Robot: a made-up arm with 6 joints. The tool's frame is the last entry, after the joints.
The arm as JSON. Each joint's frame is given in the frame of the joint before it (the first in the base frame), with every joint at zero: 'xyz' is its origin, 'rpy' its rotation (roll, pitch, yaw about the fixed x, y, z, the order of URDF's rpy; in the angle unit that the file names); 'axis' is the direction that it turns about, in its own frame. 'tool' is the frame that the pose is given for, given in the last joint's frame.
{
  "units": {
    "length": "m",
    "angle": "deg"
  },
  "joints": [
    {
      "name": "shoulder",
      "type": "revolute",
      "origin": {
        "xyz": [
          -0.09,
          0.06,
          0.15
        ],
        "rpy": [
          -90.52,
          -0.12,
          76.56
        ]
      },
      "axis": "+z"
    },
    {
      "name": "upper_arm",
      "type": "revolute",
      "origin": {
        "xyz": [
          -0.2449,
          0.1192,
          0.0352
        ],
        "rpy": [
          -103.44,
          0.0,
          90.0
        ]
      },
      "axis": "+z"
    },
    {
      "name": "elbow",
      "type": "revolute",
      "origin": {
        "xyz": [
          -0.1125,
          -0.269,
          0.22
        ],
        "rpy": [
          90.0,
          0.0,
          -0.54
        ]
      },
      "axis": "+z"
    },
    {
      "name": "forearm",
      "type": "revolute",
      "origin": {
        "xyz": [
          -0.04,
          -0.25,
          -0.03
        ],
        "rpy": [
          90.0,
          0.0,
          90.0
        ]
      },
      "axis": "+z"
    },
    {
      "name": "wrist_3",
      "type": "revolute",
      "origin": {
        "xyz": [
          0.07,
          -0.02,
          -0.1
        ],
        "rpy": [
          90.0,
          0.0,
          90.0
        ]
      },
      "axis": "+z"
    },
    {
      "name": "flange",
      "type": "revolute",
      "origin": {
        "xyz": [
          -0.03,
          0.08,
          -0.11
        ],
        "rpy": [
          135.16,
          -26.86,
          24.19
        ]
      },
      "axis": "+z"
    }
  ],
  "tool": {
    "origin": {
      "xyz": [
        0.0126,
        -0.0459,
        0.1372
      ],
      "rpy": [
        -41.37,
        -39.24,
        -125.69
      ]
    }
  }
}
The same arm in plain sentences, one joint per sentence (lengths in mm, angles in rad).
The arm has six revolute joints in a row. What follows holds with every joint at zero, and every direction is one of the base frame's. Joint 1 lies 90 mm along -x and 60 mm along +y and 150 mm along +z from the base frame's origin and turns about the direction (-0.972579, 0.232395, -0.0091). Joint 2 lies 90 mm along -x and 230 mm along -y and 120 mm along -z from joint 1 and turns about the direction (0, -1, 0.0001). Joint 3 lies 270 mm along -x and 220 mm along -y and 110 mm along +z from joint 2 and turns about the direction (-1, 0, 0.0001). Joint 4 lies 30 mm along +x and 250 mm along +y and 40 mm along +z from joint 3 and turns about the direction (-0.0001, -0.0001, -1). Joint 5 lies 20 mm along +x and 70 mm along -y and 100 mm along +z from joint 4 and turns about the direction (0, -1, 0.0001). Joint 6 lies 30 mm along +x and 110 mm along +y and 80 mm along -z from joint 5 and turns about the direction (-0.581099, 0.632599, 0.511999). The tool frame, which is the frame that the pose is given for, lies 90 mm along -x and 110 mm along +y and 30 mm along +z from joint 6; its axes are the base frame's turned by roll -1.5706, pitch 0.0001 and yaw 1.5708 rad (as in URDF: about the fixed x, then y, then z).
